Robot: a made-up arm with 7 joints.
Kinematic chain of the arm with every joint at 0, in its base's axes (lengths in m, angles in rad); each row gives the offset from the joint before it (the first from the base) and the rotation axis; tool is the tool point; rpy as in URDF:
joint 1: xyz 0 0 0.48 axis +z
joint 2: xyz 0 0 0 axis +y
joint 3: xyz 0 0 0.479 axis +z
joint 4: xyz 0.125 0 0 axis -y
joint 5: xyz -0.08 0 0.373 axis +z
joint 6: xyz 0 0 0 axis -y
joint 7: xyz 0.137 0 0 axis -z
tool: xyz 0 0 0 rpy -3.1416 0 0
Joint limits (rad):
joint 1: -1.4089..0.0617
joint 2: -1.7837..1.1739
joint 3: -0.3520..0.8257
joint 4: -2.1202..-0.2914
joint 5: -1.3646..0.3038
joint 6: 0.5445..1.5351
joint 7: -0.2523..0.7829
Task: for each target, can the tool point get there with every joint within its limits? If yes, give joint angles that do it. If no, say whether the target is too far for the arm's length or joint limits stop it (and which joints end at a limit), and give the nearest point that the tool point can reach.
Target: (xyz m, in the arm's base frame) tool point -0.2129 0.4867 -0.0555
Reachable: no: joint limits stop it (at a limit: joint 1, joint 2, joint 3, joint 4) | nearest point 0.3116 0.4025 0.2455 | short by 0.611 m
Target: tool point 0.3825 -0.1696 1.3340
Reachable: yes | joints -0.6042 0.0617 0.3923 -0.5321 -0.6788 0.7163 0.4186
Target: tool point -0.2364 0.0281 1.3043
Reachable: yes | joints -0.3649 -1.0892 -0.0708 -1.4863 -0.7369 1.4201 -0.0904
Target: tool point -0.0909 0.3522 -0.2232
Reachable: no: joint limits stop it (at a limit: joint 1, joint 2, joint 4) | nearest point 0.3656 0.2864 0.1432 | short by 0.589 m
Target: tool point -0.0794 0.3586 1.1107
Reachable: yes | joints -0.7129 -1.4090 0.3754 -1.7920 -0.1183 1.1394 0.4324
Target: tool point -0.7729 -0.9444 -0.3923
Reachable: no: too far | nearest point -0.1674 -0.6688 0.1342 | short by 0.848 m
